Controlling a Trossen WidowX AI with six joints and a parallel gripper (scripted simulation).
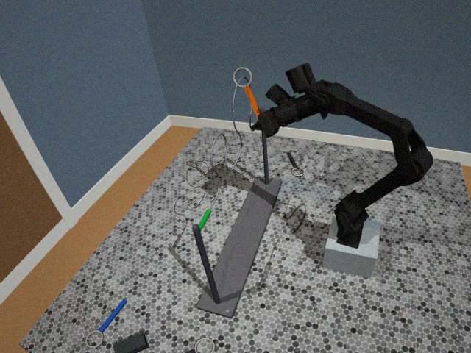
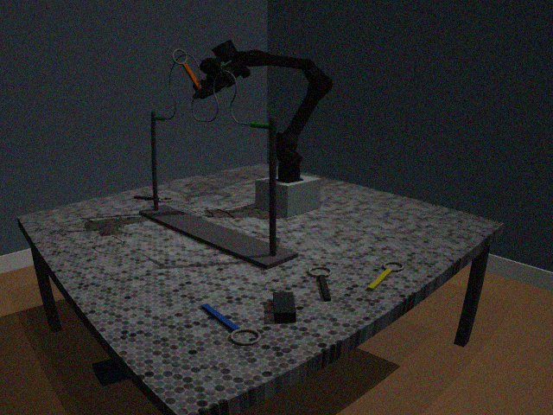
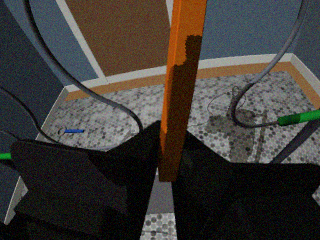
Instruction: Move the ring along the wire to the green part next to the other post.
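Right now the orange-handled ring is 2 cm ahead of my gripper tip, 3 cm to the right of it and 10 cm above it. Round my gripper tip: yellow-handled ring (18 cm behind, 60 cm to the left, 39 cm below); blue-handled ring (24 cm ahead, 58 cm to the left, 39 cm below); dark block (12 cm ahead, 58 cm to the left, 38 cm below).
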